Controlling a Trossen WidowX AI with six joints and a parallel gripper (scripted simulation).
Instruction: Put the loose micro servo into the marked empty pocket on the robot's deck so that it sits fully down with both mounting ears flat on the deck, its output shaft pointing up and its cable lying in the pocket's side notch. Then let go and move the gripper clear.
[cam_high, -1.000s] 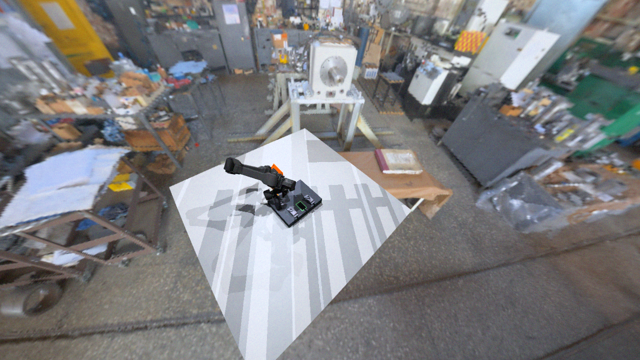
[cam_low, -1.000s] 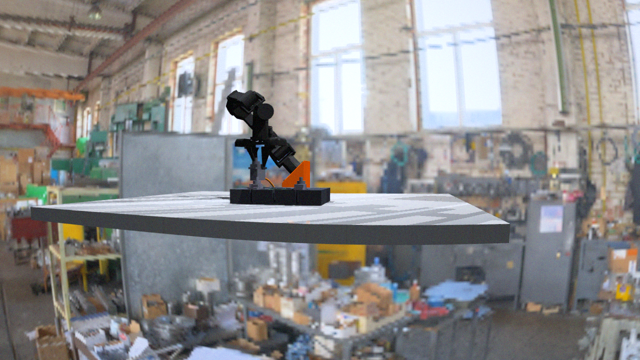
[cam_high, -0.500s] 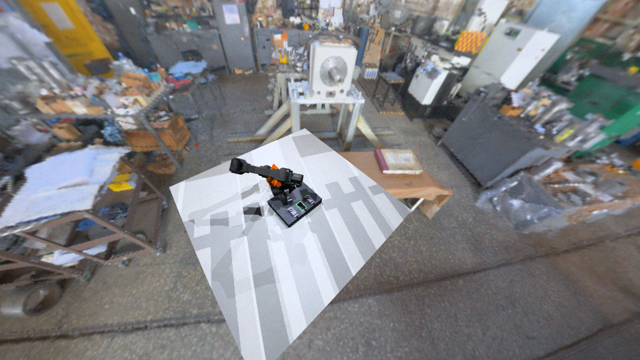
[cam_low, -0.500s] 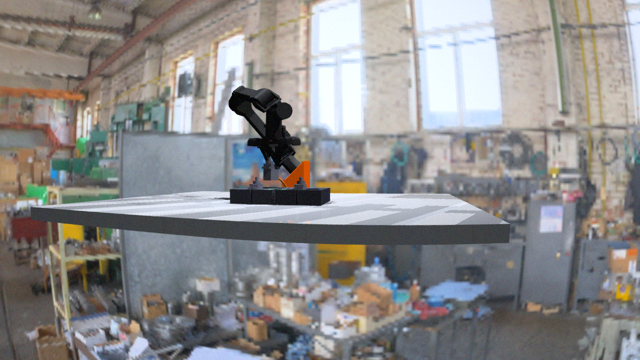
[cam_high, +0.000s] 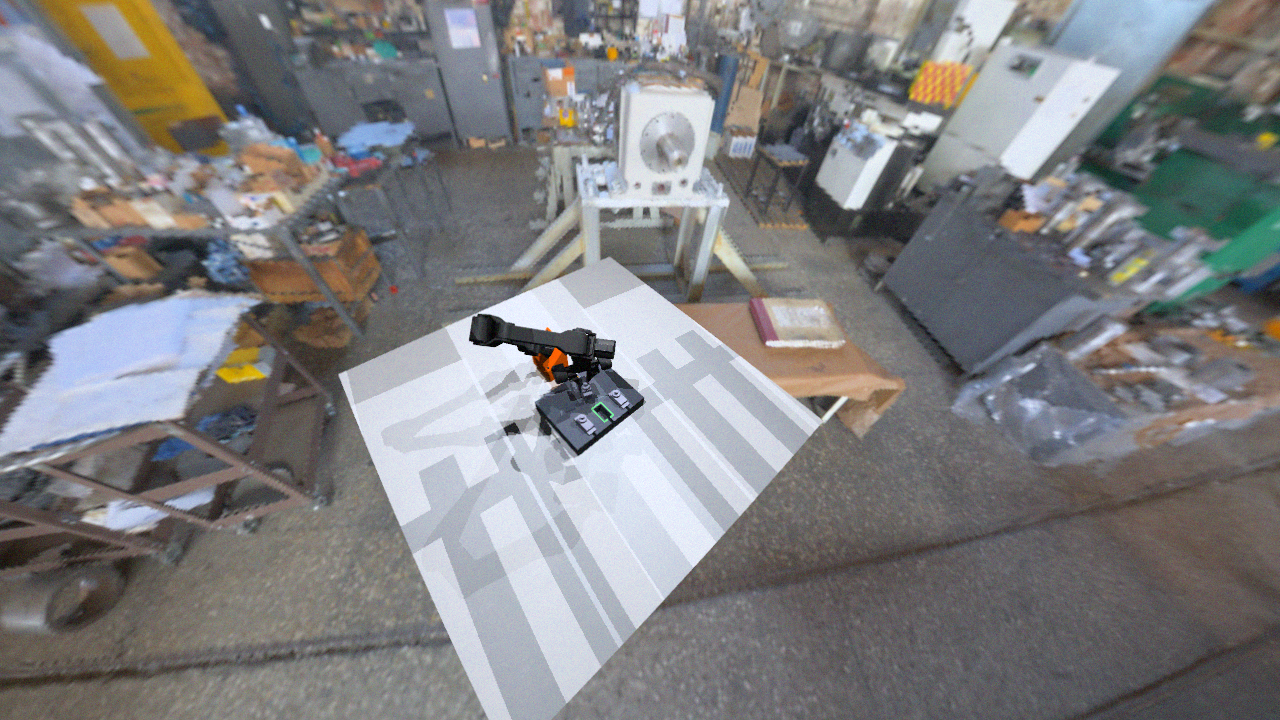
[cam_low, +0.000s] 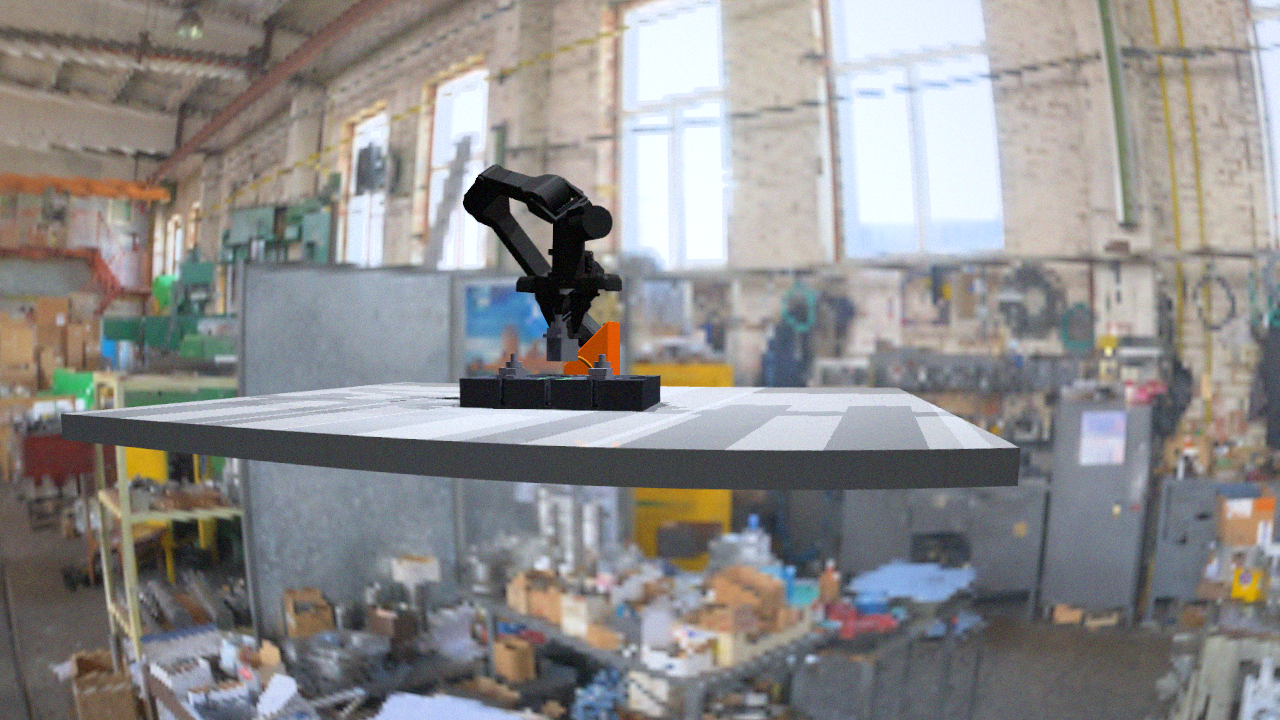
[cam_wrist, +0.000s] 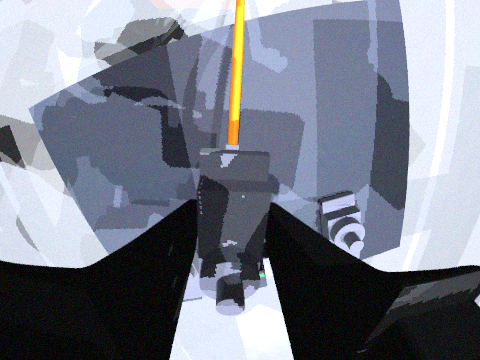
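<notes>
The dark deck is 10 mm behind my gripper tip and 100 mm below it.
</notes>
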